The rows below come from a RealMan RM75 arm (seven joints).
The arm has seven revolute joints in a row. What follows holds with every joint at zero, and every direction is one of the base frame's.
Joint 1 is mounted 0.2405 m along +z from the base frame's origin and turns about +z.
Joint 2 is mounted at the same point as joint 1 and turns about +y.
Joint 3 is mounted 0.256 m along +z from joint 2 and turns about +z.
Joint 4 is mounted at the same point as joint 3 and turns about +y.
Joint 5 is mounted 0.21 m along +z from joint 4 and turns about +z.
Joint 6 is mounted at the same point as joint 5 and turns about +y.
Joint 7 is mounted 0.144 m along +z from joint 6 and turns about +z.
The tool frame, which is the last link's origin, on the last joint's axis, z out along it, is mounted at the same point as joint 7; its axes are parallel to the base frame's.
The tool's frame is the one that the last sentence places.
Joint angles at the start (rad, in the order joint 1, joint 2, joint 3, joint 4, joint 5, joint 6, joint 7):
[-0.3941 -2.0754 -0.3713 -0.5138 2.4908 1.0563 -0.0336]
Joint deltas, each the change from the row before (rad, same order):
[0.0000 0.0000 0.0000 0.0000 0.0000 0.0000 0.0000]
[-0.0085 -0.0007 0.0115 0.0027 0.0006 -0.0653 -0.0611]
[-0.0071 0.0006 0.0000 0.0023 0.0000 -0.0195 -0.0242]
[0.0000 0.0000 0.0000 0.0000 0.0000 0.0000 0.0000]
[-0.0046 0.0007 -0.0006 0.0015 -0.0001 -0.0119 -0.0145]
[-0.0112 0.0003 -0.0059 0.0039 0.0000 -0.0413 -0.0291]
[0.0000 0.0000 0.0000 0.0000 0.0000 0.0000 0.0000]
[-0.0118 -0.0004 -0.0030 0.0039 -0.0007 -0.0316 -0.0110]
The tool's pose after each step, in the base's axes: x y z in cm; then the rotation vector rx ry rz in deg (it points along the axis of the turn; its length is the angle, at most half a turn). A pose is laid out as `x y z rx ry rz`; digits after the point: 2 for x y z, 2 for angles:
-22.52 25.87 -13.72 -131.32 -15.84 -48.72
-23.11 25.87 -14.45 -133.84 -20.91 -46.12
-23.24 26.06 -14.57 -134.39 -22.58 -45.45
-23.24 26.06 -14.57 -134.39 -22.58 -45.45
-23.33 26.20 -14.63 -134.67 -23.57 -45.01
-23.66 26.60 -14.84 -135.27 -26.01 -43.05
-23.66 26.60 -14.84 -135.27 -26.01 -43.05
-23.83 26.95 -15.02 -135.83 -26.91 -41.27

